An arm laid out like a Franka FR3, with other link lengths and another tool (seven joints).
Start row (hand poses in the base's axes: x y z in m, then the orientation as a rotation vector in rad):
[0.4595, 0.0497, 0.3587, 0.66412, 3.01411, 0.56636]
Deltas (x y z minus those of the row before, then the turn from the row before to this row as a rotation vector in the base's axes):
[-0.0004, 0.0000, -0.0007, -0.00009, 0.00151, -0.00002]
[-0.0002, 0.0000, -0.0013, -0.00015, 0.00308, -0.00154]
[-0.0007, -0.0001, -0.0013, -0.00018, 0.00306, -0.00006]
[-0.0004, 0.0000, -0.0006, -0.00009, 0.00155, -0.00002]
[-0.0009, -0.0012, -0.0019, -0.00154, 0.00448, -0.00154]
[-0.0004, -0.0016, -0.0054, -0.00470, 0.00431, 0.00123]
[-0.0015, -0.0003, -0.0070, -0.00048, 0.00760, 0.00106]
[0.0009, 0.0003, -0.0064, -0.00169, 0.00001, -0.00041]
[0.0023, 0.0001, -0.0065, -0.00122, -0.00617, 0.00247]
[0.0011, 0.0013, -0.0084, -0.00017, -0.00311, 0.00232]
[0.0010, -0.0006, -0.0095, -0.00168, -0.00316, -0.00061]
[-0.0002, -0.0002, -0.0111, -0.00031, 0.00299, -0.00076]
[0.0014, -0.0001, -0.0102, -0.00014, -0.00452, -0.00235]
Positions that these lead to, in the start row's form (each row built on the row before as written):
[0.4591, 0.0497, 0.3580, 0.66488, 3.01550, 0.56598]
[0.4589, 0.0497, 0.3567, -0.66845, -3.01676, -0.56505]
[0.4582, 0.0496, 0.3554, -0.66879, -3.01402, -0.56324]
[0.4578, 0.0496, 0.3548, -0.66895, -3.01263, -0.56232]
[0.4569, 0.0484, 0.3529, -0.67174, -3.00899, -0.55785]
[0.4565, 0.0468, 0.3475, -0.67041, -3.00748, -0.54874]
[0.4550, 0.0465, 0.3405, -0.66934, -3.00086, -0.54419]
[0.4559, 0.0468, 0.3341, -0.67007, -3.00158, -0.54173]
[0.4582, 0.0469, 0.3276, -0.66592, -3.00828, -0.54291]
[0.4593, 0.0482, 0.3192, -0.66214, -3.01163, -0.54412]
[0.4603, 0.0476, 0.3097, -0.66295, -3.01525, -0.54324]
[0.4601, 0.0474, 0.2986, -0.66434, -3.01250, -0.54132]
[0.4615, 0.0473, 0.2884, -0.66767, -3.01636, -0.54345]

